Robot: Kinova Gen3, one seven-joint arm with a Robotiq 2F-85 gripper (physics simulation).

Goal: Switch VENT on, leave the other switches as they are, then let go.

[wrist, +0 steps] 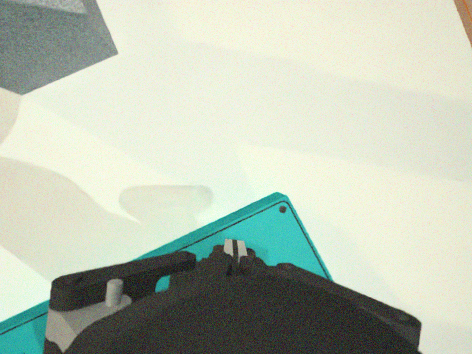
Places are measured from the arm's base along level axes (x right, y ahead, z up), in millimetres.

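Pixels of known places: gripper, between the fingertips: (pixel 232 253).
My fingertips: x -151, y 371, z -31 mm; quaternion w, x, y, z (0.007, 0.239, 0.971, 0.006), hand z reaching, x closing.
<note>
Behind a point stands the place of what it marks.
The teal switch panel (pixel 285 235) @(z -90, x -198, y 391 mm) shows in the lower part of the wrist view, with one corner, a dark corner screw and a thin black border line in sight. My gripper (pixel 232 253) @(z -31, x -151, y 371 mm) is shut, its pale fingertips together with nothing between them, over the panel near that corner. The VENT switch, its label and the other switches do not show; the gripper's dark body covers much of the panel, so I cannot tell how any switch stands.
A grey block (pixel 50 50) @(z -113, x -38, y 128 mm) stands at the top left, apart from the panel. The white surface (pixel 300 110) @(z -161, x -280, y 272 mm) stretches beyond the panel, with soft shadows on it. A brown wooden strip (pixel 466 20) shows at the top right corner.
</note>
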